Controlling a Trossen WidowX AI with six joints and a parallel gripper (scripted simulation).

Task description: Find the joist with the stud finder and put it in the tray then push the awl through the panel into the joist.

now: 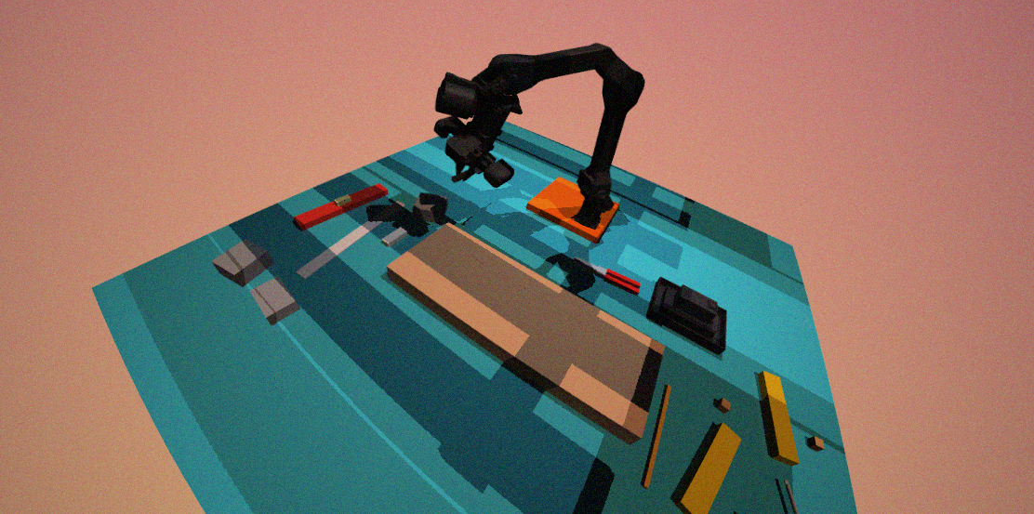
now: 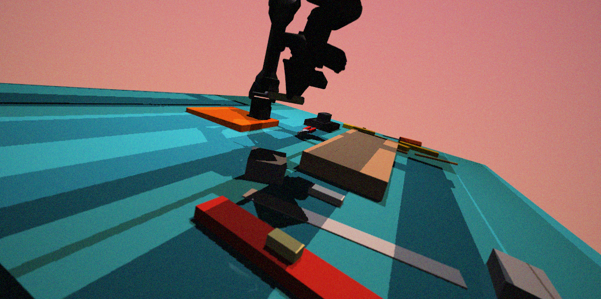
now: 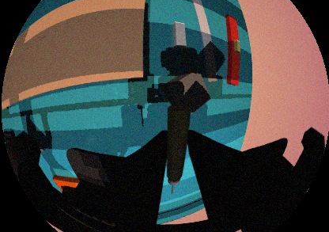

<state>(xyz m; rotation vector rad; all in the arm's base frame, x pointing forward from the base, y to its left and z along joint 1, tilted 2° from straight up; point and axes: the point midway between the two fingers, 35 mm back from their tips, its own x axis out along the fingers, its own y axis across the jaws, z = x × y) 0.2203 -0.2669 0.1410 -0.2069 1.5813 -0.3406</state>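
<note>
The awl is 5 cm behind my gripper tip. Round my gripper tip: ruler (18 cm ahead, 16 cm to the right, 14 cm below); white block (14 cm ahead, 8 cm to the right, 13 cm below); red level (13 cm ahead, 26 cm to the right, 12 cm below).
</note>
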